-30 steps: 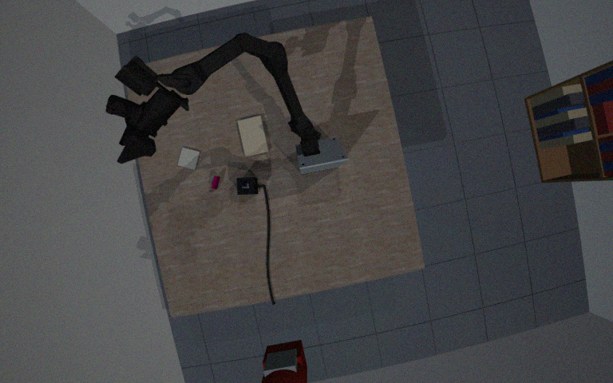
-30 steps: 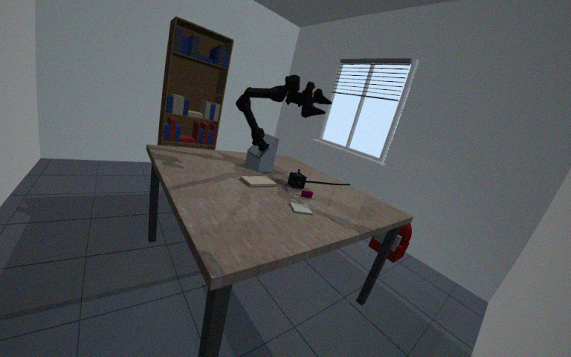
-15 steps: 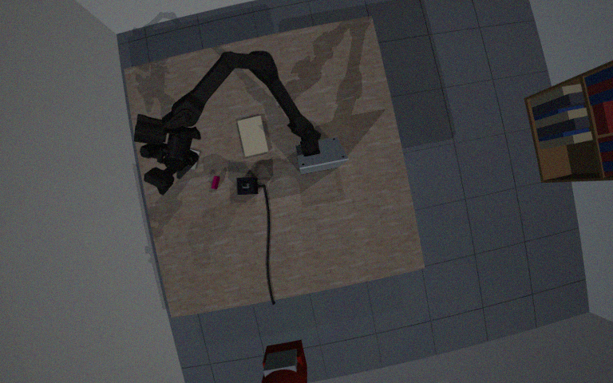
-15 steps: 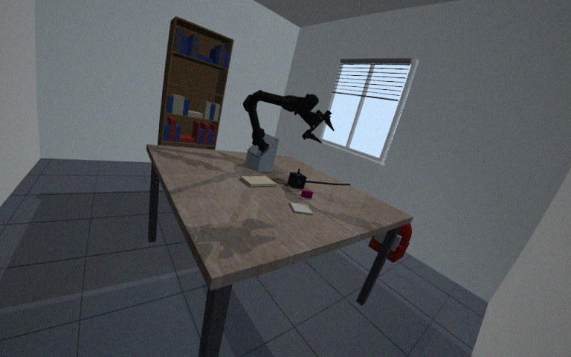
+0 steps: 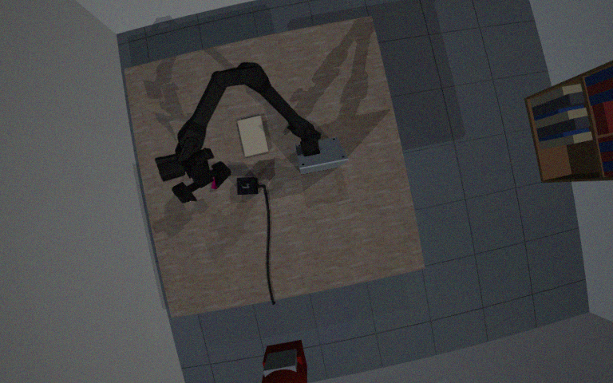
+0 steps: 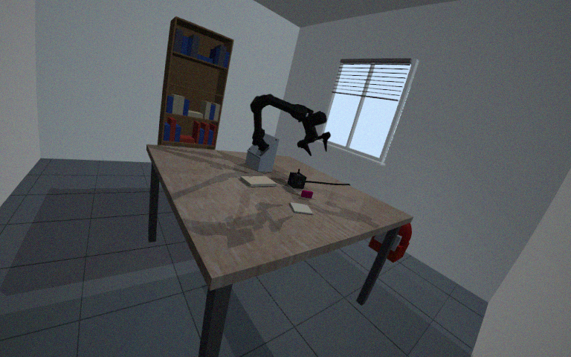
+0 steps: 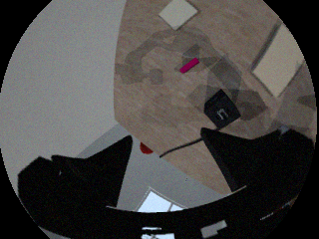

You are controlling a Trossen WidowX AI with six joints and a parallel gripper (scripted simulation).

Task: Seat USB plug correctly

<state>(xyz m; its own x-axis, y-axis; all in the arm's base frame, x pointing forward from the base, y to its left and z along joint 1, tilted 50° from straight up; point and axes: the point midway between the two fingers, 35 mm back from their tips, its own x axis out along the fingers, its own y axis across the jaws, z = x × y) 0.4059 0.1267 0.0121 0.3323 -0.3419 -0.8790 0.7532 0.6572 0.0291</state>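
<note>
Now: gripper tip 15 cm above the pale USB plug, 10 cm past it and 1 cm to the left of it. The rest, counted from my gripper tip: magenta block 22 cm below, 6 cm to the right, 5 cm ahead; then pale book 24 cm to the right, 23 cm below, 17 cm behind.
</note>
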